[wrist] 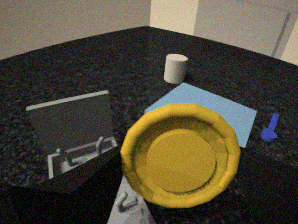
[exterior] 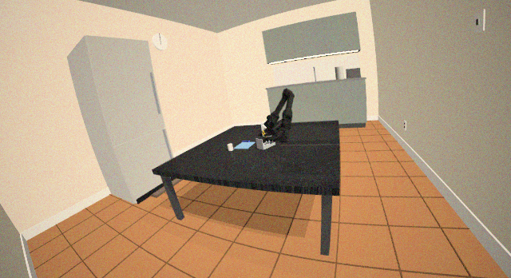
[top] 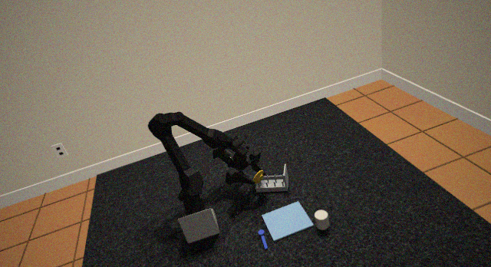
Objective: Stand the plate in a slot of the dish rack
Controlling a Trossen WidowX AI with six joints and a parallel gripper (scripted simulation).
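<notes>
Right now the grey dish rack is 50 mm ahead of my gripper tip, 30 mm to the left of it and 60 mm below it. From my gripper tip the other things lie so: mat (30 mm ahead, 170 mm to the right, 80 mm below); yellow plate (10 mm to the left); blue spoon (70 mm behind, 210 mm to the right, 80 mm below).
</notes>
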